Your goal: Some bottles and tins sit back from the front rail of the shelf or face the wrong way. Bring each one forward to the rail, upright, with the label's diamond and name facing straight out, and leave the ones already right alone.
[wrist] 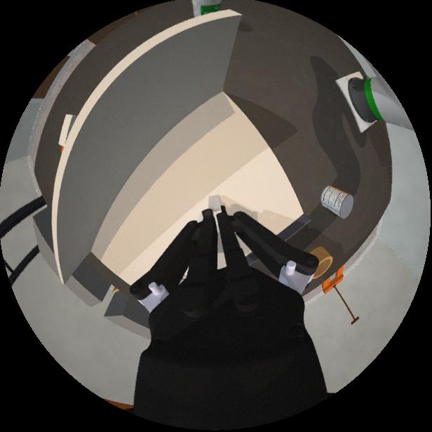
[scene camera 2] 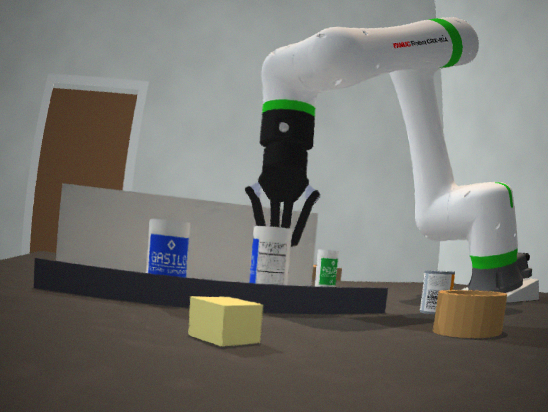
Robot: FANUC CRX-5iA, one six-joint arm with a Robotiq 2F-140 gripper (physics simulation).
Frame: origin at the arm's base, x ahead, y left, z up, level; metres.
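Seen in the pictures: arm's base, origin of its link: [scene camera 2: 495,286].
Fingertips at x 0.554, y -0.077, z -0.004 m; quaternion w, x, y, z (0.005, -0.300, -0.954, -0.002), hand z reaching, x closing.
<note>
Pixels of each thing's top centre, then the offset from my fingertips to it. "pt": a spot on its surface instead.
- white bottle with a blue label, a spot on its surface: [scene camera 2: 169,252] pt dx +0.219, dy +0.115, dz +0.046 m
- second white bottle, a spot on its surface: [scene camera 2: 274,260] pt dx +0.039, dy +0.065, dz +0.047 m
- green-labelled white bottle, a spot on its surface: [scene camera 2: 327,270] pt dx -0.296, dy -0.298, dz +0.020 m
- shelf's back panel, a spot on its surface: [scene camera 2: 107,225] pt dx +0.277, dy -0.169, dz +0.074 m
- grey tin, centre of its top: [scene camera 2: 440,271] dx -0.203, dy +0.193, dz +0.045 m
- round orange-brown container, centre of its top: [scene camera 2: 473,292] dx -0.084, dy +0.370, dz +0.025 m
- yellow block, centre of its top: [scene camera 2: 226,300] dx +0.215, dy +0.322, dz +0.013 m
A white bottle with a blue label [scene camera 2: 169,252] stands upright behind the front rail [scene camera 2: 115,284] [wrist: 295,228], diamond and name facing out. A second white bottle [scene camera 2: 274,260] stands upright farther right behind the rail; its printed text panel faces out and blue shows at its left edge. It cannot be made out in the wrist view. My gripper [scene camera 2: 281,224] [wrist: 214,202] is shut and empty, pointing down at the second bottle's top; in the scene view its fingertips are hidden behind that bottle.
A green-labelled white bottle [scene camera 2: 327,270] [wrist: 207,7] stands beyond the shelf's back panel [scene camera 2: 107,225] [wrist: 165,85]. A grey tin [scene camera 2: 431,294] [wrist: 337,202] and a round orange-brown container [scene camera 2: 469,315] [wrist: 322,263] stand right of the shelf. A yellow block [scene camera 2: 225,321] lies before the rail.
</note>
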